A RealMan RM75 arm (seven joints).
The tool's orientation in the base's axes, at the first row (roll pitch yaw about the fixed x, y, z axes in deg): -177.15 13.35 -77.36
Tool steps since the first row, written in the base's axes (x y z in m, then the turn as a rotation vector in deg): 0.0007 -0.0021 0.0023 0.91 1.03 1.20; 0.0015 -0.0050 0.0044 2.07 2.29 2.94; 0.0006 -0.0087 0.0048 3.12 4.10 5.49; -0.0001 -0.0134 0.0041 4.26 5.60 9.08; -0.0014 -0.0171 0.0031 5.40 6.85 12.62; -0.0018 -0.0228 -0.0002 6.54 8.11 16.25; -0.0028 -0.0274 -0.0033 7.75 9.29 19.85
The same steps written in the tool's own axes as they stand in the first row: 0.0016 -0.0004 -0.0027 -1.06 -1.16 -0.92; 0.0041 -0.0006 -0.0055 -2.41 -2.64 -2.32; 0.0073 0.0010 -0.0067 -4.50 -4.16 -4.37; 0.0118 0.0027 -0.0071 -6.51 -5.76 -7.51; 0.0152 0.0048 -0.0070 -8.27 -7.31 -10.66; 0.0213 0.0065 -0.0052 -10.06 -8.86 -13.89; 0.0262 0.0086 -0.0033 -11.75 -10.46 -17.11
